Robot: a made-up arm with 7 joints.
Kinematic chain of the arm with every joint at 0, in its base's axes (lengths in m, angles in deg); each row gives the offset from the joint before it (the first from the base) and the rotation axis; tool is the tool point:
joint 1: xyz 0 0.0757 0 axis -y
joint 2: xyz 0 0.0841 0 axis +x
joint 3: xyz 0 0 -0.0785 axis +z
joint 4: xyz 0 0 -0.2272 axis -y
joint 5: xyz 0 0 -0.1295 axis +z
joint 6: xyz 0 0 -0.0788 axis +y
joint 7: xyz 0 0 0 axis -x
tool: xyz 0 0 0
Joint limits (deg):
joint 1: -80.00..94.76
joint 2: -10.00..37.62
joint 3: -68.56..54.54
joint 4: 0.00..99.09
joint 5: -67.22..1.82
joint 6: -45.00..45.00
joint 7: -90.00..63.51
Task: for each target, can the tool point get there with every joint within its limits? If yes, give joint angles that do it. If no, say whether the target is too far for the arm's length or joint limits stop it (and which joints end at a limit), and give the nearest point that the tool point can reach.
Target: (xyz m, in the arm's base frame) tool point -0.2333 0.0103 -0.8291
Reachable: no: too far | nearest point -0.1372 0.0719 -0.4875 | short by 0.360 m
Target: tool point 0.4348 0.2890 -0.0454
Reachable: yes | joints 63.99 29.04 -29.96 56.16 -52.68 -31.25 12.00
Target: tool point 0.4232 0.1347 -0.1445
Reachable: yes | joints 49.59 6.81 -24.32 59.96 -10.26 -24.45 3.91
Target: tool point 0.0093 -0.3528 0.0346
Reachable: no: joint limits stop it (at a limit: joint 1, joint 2, joint 3, joint 4) | nearest point 0.2284 -0.0761 0.0945 | short by 0.358 m
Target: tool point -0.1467 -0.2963 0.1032
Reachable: no: joint limits stop it (at a limit: joint 1, joint 2, joint 3, joint 4) | nearest point -0.2188 -0.0761 -0.1149 | short by 0.318 m
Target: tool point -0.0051 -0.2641 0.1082
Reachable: no: joint limits stop it (at a limit: joint 1, joint 2, joint 3, joint 4) | nearest point 0.2284 -0.0761 0.0945 | short by 0.300 m
